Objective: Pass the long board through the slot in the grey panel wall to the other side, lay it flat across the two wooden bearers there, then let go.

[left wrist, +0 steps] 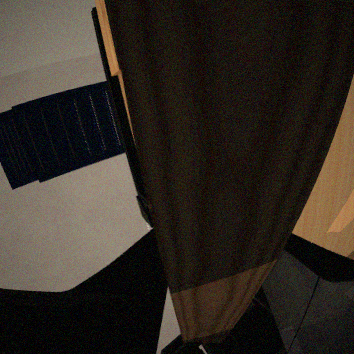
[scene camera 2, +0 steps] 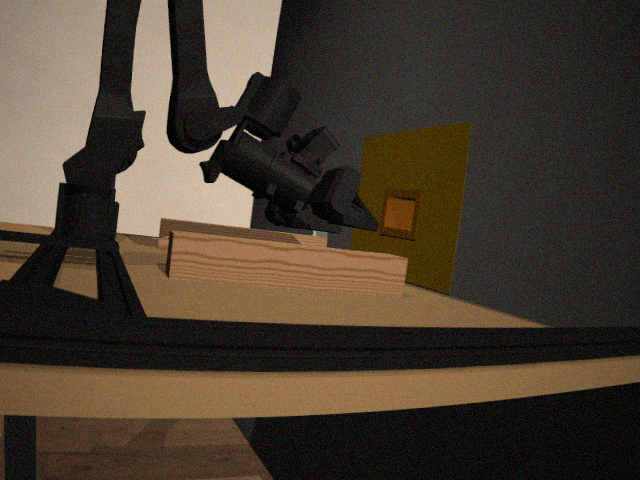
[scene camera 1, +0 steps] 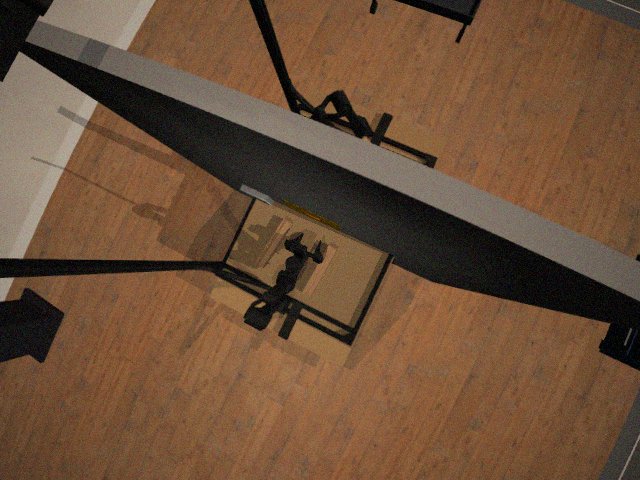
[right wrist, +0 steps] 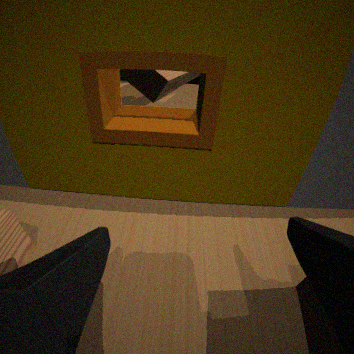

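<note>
In the left wrist view the long board (left wrist: 218, 140) fills the middle, dark and shaded. My left gripper (left wrist: 208, 227) is shut on its near end. A yellow-green panel (right wrist: 267, 140) (scene camera 2: 432, 157) set in the grey wall (scene camera 1: 366, 157) (scene camera 2: 509, 190) holds the wood-framed slot (right wrist: 158, 105) (scene camera 2: 400, 214). A dark pointed shape shows through the slot; I cannot tell what it is. My right gripper (right wrist: 199, 232) (scene camera 2: 366, 221) (scene camera 1: 316, 250) is open and empty and points at the slot from a short way off. Two wooden bearers (scene camera 2: 285, 267) (scene camera 2: 237, 233) lie side by side under the right arm.
The right arm's table (scene camera 2: 318, 305) (scene camera 1: 356, 281) (right wrist: 218, 228) has a black frame at its edges and butts against the wall. The end of one bearer (right wrist: 10, 235) shows at the left in the right wrist view. The left arm (scene camera 1: 339, 111) stands beyond the wall.
</note>
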